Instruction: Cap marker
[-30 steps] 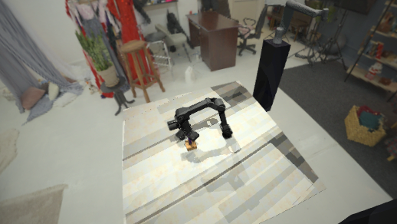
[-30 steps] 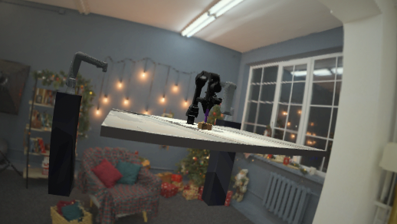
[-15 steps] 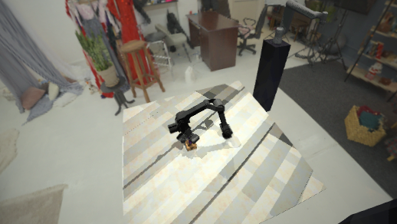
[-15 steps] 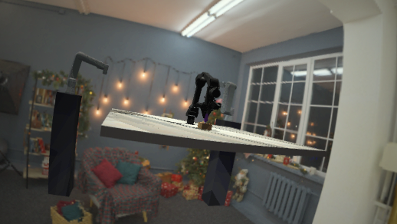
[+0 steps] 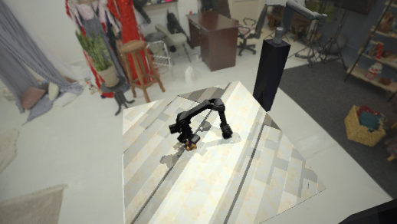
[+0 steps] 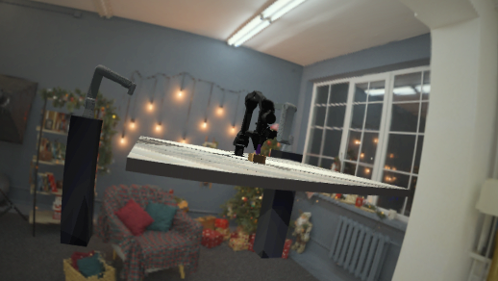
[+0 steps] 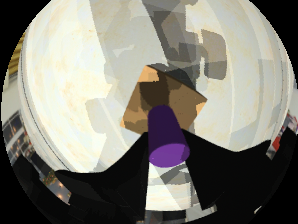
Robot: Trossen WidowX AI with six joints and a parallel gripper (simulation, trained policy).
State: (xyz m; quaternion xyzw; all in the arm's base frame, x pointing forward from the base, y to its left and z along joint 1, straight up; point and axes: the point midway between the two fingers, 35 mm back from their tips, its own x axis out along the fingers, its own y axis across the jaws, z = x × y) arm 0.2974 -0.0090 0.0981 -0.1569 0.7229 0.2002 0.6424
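My gripper tip is now 10 mm short of the purple cap and 10 mm below it. The rest, counted from my gripper tip: brown holder block 10 mm ahead, 40 mm below.
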